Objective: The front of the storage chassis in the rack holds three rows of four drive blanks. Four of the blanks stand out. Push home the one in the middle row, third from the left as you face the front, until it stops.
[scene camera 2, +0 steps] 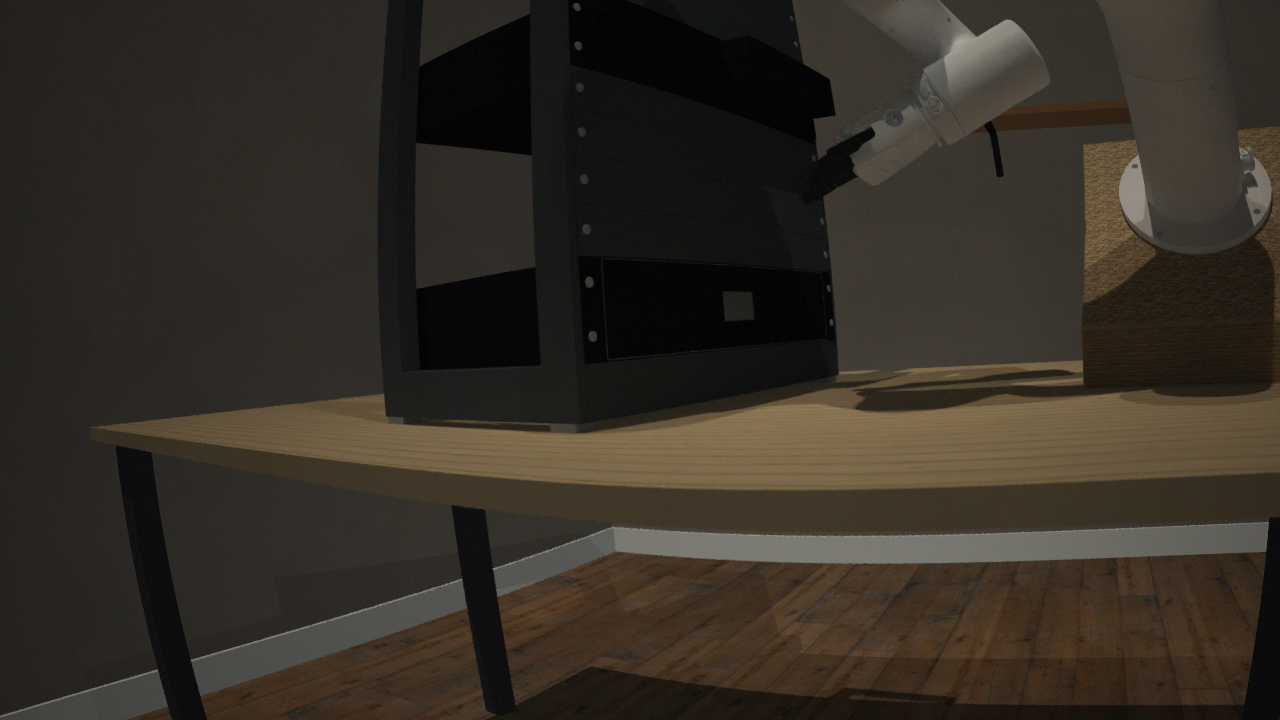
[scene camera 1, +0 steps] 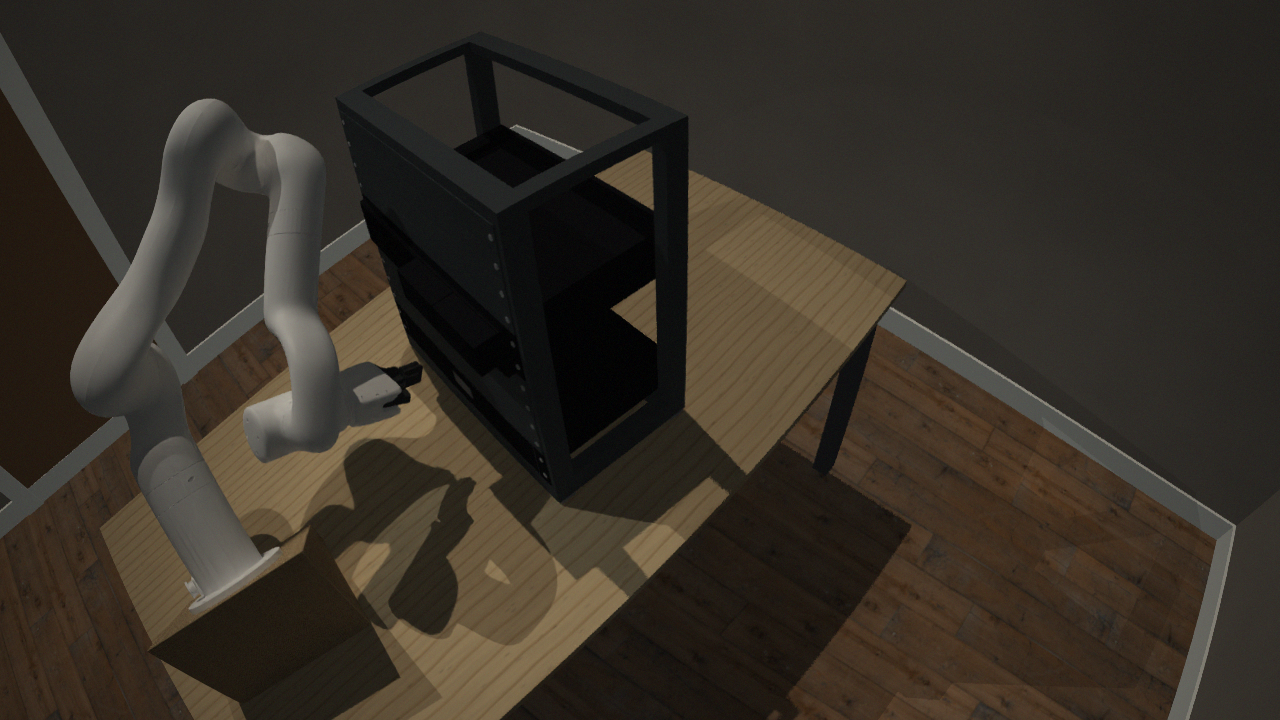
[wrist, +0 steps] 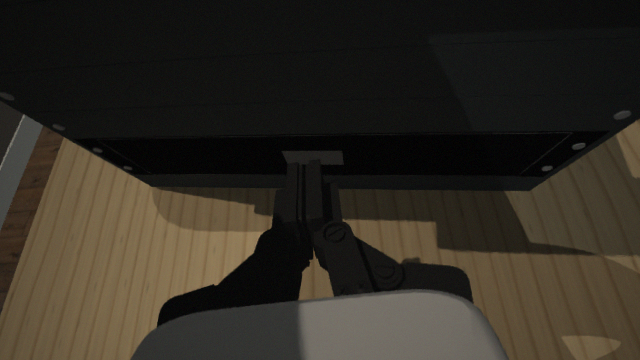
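Note:
The black storage chassis (scene camera 1: 429, 288) (scene camera 2: 662, 49) sits in the dark rack (scene camera 1: 534, 358) (scene camera 2: 556, 223). Black blocks stand out from its front, but it is too dark to count the blanks or tell the rows apart, and the middle-row blank third from the left cannot be picked out. My gripper (scene camera 1: 418, 369) (scene camera 2: 809, 198) (wrist: 308, 182) is shut and empty. Its fingertips are lower than the chassis, in front of the plain grey panels (scene camera 2: 680, 179) in scene camera 2. Contact with the rack front cannot be told. In the wrist view the blanks cannot be made out.
A black unit (scene camera 2: 662, 308) (wrist: 215, 155) with a grey plate (scene camera 2: 738, 306) (wrist: 325, 157) fills the rack's bottom. The rack stands on the wooden table (scene camera 1: 769, 295) (scene camera 2: 716, 456) (wrist: 100, 250). The arm's base is on a box (scene camera 1: 268, 635) (scene camera 2: 1172, 304). A wall shelf (scene camera 2: 1065, 116) is behind.

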